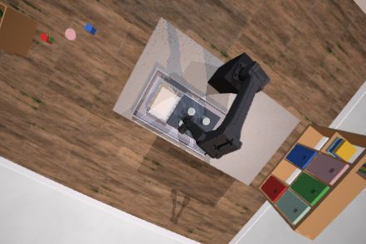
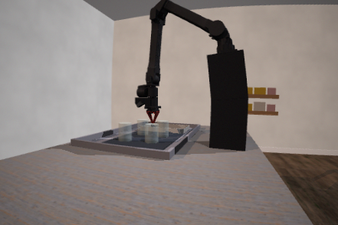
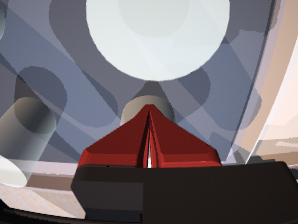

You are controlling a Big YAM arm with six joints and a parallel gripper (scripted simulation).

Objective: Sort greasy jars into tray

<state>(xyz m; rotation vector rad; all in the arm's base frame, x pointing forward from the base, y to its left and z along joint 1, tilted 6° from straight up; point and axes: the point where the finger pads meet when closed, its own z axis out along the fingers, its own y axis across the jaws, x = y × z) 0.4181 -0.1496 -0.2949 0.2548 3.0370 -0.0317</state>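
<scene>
The dark drying mat is 1 cm ahead of my hand, 8 cm to the left of it and 8 cm below it. Also, from my hand: pale tray (4 cm behind, 24 cm to the right, 7 cm below).
</scene>
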